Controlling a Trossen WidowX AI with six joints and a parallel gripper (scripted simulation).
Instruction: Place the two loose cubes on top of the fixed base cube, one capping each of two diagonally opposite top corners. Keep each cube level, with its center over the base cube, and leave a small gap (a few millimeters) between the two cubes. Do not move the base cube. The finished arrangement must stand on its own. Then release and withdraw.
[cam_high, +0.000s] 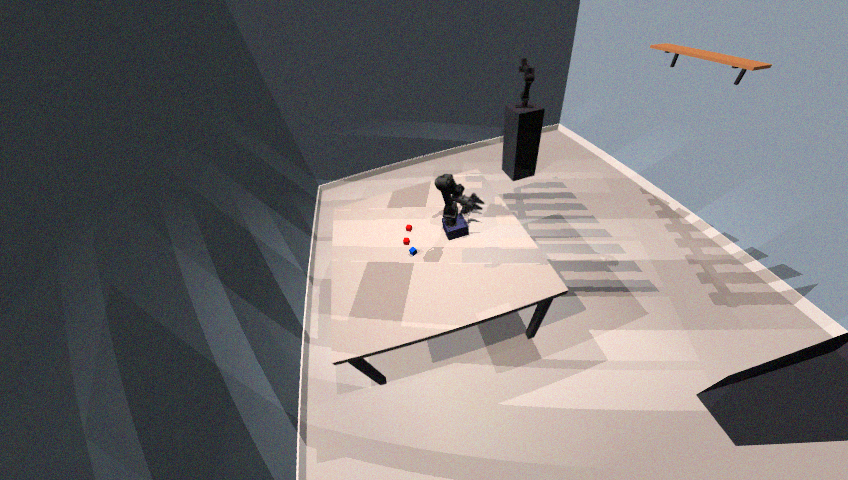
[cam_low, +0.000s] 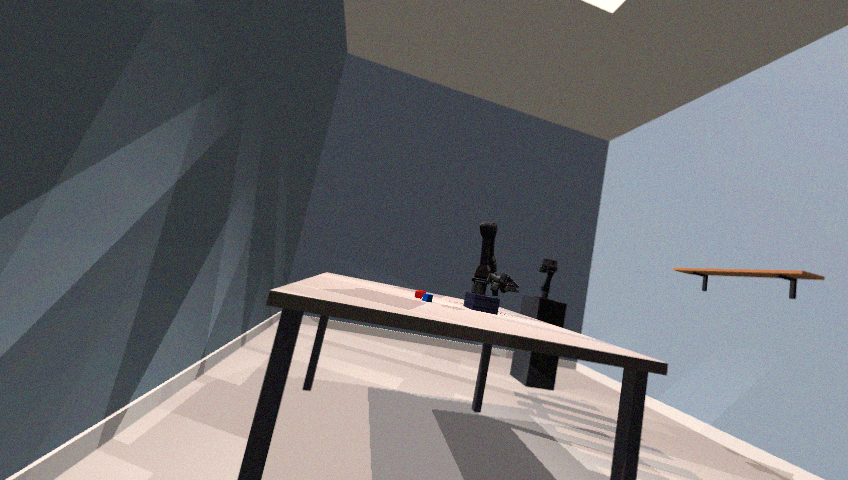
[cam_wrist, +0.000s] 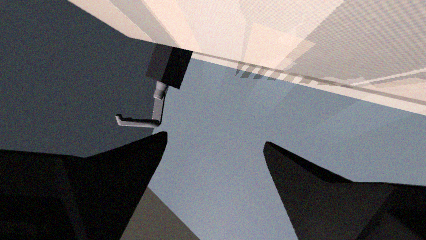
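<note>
Now: the blue cube 520 mm ahead of my gripper tip, 130 mm below it and 80 mm to the left of it.
</note>
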